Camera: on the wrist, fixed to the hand. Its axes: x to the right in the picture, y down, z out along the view.
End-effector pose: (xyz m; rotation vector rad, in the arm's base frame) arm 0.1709 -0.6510 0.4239 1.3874 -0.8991 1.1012
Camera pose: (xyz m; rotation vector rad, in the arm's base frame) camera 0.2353 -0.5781 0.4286 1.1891 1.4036 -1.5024
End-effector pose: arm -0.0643 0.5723 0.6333 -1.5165 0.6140 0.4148
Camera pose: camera -0.0086 0.5036 0.6741 -0.5436 -1.9882 -1.6239
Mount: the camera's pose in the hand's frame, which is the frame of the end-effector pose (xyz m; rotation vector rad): 0.0272 -0.0684 -0.0638 -0.2094 0.3693 3.1038
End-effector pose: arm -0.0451 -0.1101 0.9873 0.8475 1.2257 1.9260
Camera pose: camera -0.0977 -0.0965 0.9065 -0.7788 0.7170 -0.9033
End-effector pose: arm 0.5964 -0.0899 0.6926 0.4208 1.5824 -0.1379
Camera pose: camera 0.5127 -0.1262 0.6584 -2.0684 0.3074 -2.3266
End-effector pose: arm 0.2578 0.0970 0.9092 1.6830 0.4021 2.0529
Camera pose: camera 0.2023 0.1733 0.8849 -0.0982 1.3904 -0.6855
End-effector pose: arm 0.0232 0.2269 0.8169 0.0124 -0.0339 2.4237
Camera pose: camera 0.0477 0.2981 0.7551 0.3012 0.0533 -0.7219
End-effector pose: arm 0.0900 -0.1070 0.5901 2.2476 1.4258 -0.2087
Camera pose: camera 0.0341 -0.0314 0.6154 1.5390 -2.3352 1.0905
